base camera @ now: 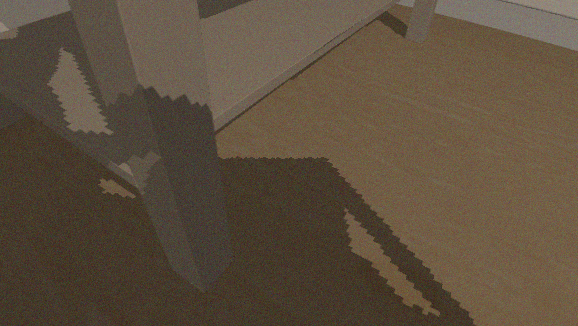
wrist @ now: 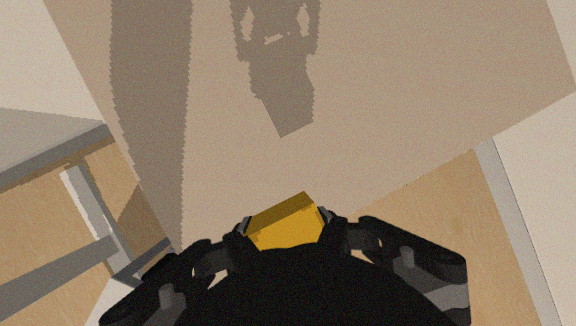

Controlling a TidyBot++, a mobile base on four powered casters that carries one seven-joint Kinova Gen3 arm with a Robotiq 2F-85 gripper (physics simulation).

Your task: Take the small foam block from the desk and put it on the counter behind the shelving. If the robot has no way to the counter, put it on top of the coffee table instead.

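Frame: origin at the arm's base, x ahead, y left, z up, level; millimetres.
Seen in the pictures: gripper, fingertip midpoint: (wrist: 285,221).
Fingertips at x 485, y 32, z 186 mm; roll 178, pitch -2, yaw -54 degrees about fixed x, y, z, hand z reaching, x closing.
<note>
Pixels of each thing's top centre, then the offset from my fingertips to it. "spot": a spot on its surface instead. Level surfaces: height alone.
- small foam block, middle of its top: (wrist: 304,277) dx -16, dy -21, dz +46 mm
- thick pale leg, surface spot: (base camera: 187,180) spot: dx -211, dy +31, dz -421 mm
- low board, its level: dz -432 mm
- Wooden floor, its level: dz -582 mm
The small foam block (wrist: 289,231) is yellow and sits between the fingertips at the lower middle of the wrist view. My gripper (wrist: 285,221) is shut on it. They are above a wide, flat tan top (wrist: 390,120), which looks like the coffee table; the wrist view does not show the height of the gap. The shadow of the gripper and block falls on this top, apart from the block. In the base camera view, a thick pale leg (base camera: 187,180) and a low board (base camera: 280,55) of a table stand close. The counter and shelving cannot be identified.
A grey-topped piece of furniture (wrist: 40,137) with legs and a crossbar stands at the left of the wrist view. Wooden floor (wrist: 445,220) and a wall with a skirting board (wrist: 520,235) lie at the right. Another leg (base camera: 421,20) stands farther off in the base view.
</note>
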